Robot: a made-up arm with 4 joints. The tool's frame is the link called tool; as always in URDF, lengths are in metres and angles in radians. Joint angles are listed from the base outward. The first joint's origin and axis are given. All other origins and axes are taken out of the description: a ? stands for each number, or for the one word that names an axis. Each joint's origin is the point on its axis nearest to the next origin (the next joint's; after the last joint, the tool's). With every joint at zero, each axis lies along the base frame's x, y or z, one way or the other. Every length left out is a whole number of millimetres.
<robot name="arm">
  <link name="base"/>
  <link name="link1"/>
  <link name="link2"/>
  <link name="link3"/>
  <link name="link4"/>
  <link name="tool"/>
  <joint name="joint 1" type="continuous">
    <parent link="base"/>
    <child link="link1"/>
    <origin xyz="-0.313 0 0.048"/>
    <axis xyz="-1 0 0"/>
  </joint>
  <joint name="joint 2" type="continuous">
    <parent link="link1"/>
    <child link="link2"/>
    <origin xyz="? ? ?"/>
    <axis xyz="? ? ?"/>
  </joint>
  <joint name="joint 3" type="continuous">
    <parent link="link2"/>
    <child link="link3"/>
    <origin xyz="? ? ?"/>
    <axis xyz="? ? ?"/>
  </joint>
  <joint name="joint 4" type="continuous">
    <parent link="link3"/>
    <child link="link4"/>
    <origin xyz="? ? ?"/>
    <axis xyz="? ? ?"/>
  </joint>
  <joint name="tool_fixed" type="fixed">
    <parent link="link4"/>
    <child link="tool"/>
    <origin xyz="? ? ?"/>
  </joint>
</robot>
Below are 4 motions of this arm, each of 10 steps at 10 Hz.
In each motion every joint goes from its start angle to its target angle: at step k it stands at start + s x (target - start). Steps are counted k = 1, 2, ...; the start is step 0. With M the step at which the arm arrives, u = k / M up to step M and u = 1 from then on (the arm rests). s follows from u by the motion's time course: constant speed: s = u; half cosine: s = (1 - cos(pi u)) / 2; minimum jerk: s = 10 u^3 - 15 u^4 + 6 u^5.
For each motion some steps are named. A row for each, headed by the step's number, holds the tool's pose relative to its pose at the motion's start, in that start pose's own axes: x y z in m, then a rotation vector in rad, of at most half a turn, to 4 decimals.
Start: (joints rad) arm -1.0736 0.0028 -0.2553 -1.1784
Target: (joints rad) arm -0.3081 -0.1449 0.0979 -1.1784
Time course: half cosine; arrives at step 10
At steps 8, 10:
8: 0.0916 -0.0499 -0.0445 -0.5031 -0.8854 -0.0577
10: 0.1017 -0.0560 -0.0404 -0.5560 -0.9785 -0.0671

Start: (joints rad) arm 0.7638 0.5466 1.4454 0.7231
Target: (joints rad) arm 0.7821 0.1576 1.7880 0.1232
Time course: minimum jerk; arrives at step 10
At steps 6, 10:
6: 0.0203 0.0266 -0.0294 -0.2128 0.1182 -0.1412
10: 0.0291 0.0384 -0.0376 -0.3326 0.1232 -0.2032

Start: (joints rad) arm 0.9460 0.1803 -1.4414 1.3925
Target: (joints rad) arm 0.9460 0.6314 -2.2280 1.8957
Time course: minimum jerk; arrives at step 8
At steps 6, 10:
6: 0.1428 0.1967 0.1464 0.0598 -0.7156 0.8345
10: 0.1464 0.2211 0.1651 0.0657 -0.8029 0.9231

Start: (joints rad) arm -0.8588 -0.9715 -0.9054 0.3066
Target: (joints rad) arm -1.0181 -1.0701 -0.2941 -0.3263
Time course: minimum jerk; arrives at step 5
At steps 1, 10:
1: -0.0029 -0.0066 -0.0058 -0.0263 0.0177 -0.0363
10: -0.0637 -0.1129 -0.0646 -0.5352 0.1566 -0.5594

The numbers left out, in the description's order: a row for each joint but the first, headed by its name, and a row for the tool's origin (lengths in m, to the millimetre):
joint 2: xyz 0 -0.038 0.05, axis 0 -1 0
joint 3: xyz 0.313 0 0.109, axis -1 0 0
joint 4: xyz 0 0.107 -0.167, axis 0 0 1
tool: xyz 0.036 -0.012 0

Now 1 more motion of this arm.
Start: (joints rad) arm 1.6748 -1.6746 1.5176 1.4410
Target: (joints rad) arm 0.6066 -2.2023 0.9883 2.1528
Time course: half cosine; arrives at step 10
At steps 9, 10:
9: 0.1954 0.1231 0.2549 -0.8432 0.0851 1.3960
10: 0.1978 0.1294 0.2564 -0.8575 0.1030 1.4312

